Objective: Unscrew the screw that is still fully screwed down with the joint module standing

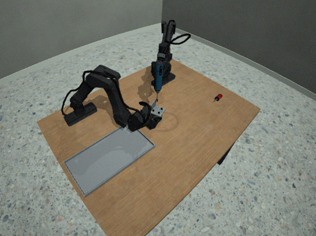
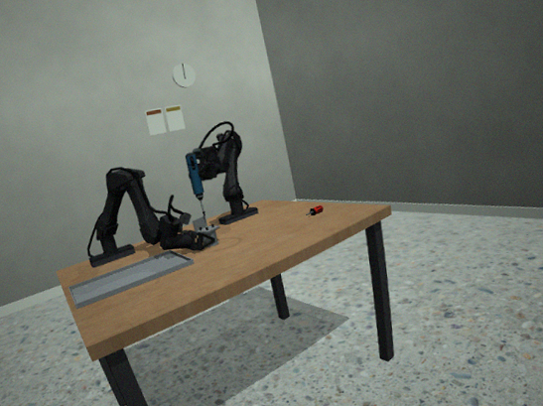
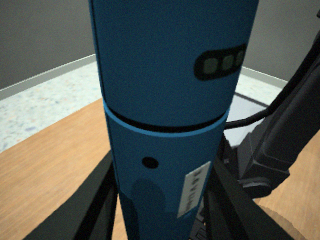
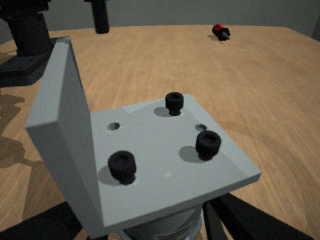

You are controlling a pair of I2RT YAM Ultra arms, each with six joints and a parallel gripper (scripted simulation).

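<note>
Right now my right hand is 10 mm below the joint module. From my right hand the other things lie so: grey L-shaped bracket: 50 mm above; flat grey tray: 350 mm to the right, 70 mm ahead, 20 mm below; screw: 100 mm above, 20 mm behind, 10 mm to the left.
</note>
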